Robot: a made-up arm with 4 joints.
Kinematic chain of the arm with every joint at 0, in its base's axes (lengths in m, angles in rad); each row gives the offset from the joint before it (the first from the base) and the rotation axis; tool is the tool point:
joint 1: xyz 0 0 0.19 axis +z
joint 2: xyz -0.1 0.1 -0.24 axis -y
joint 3: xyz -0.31 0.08 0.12 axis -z
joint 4: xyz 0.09 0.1 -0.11 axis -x
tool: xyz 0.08 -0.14 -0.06
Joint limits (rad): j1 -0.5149..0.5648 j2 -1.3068..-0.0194 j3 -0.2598..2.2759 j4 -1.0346..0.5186
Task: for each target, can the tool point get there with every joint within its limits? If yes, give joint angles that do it. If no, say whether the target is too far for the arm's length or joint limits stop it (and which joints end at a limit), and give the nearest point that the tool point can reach.
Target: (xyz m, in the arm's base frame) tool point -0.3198 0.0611 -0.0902
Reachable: yes | joints 0.3168 -0.5554 0.3802 -0.7889
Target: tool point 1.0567 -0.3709 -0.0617
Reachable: no: too far | nearest point -0.0085 0.2048 0.0850 | short by 1.220 m
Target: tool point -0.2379 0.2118 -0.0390
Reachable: yes | joints -0.3525 -0.7864 0.6170 -0.7818
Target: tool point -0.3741 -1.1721 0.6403
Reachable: no: too far | nearest point -0.3360 -0.2145 0.1944 | short by 1.057 m
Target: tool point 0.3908 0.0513 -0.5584
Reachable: no: joint limits stop it (at a limit: joint 1, joint 2, joint 4) | nearest point -0.1003 0.2803 -0.1886 | short by 0.656 m
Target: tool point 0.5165 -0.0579 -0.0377
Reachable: no: joint limits stop it (at a limit: joint 1, joint 2, joint 3, joint 4) | nearest point -0.0085 0.2048 0.0850 | short by 0.600 m
